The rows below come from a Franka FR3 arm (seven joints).
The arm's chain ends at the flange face. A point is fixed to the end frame.
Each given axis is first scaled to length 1.
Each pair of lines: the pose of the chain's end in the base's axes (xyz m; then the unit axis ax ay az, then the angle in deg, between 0 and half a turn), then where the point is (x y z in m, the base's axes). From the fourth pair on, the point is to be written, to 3 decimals.
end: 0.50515 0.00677 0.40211 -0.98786 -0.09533 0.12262 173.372
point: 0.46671 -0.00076 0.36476
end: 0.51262 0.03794 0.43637 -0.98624 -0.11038 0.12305 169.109
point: 0.47407 0.03251 0.39877
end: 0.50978 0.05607 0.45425 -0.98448 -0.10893 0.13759 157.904
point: 0.46934 0.05857 0.41837
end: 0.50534 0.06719 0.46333 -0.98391 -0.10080 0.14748 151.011
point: 0.464 0.075 0.429
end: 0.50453 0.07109 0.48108 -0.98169 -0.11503 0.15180 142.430
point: 0.462 0.083 0.449
